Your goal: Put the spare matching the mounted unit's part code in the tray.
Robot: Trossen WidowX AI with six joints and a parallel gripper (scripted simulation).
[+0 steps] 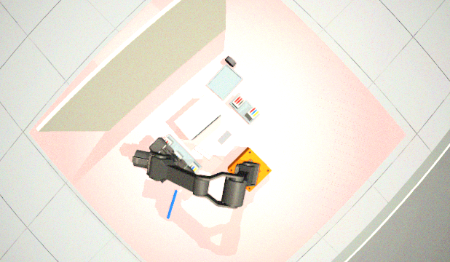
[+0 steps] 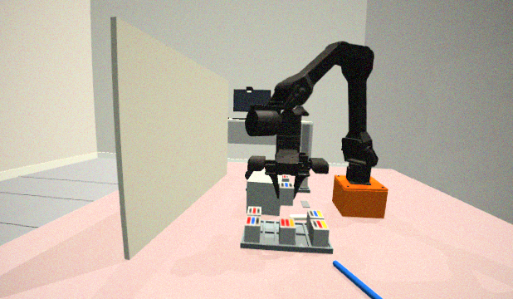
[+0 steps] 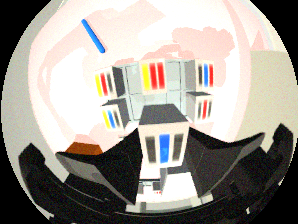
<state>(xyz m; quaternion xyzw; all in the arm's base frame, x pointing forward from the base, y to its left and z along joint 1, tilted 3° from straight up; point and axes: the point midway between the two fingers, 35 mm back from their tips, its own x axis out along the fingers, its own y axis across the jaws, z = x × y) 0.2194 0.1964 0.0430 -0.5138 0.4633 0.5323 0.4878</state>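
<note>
My gripper tip is now 130 mm short of the blue-grey tray, 350 mm to the left of it and 90 mm above it. From my gripper tip the other things lie so: grey mounted unit (70 mm ahead, 160 mm to the right, 40 mm below); then white spare block (20 mm above); then blue stick (140 mm behind, 170 mm to the left, 80 mm below).
</note>
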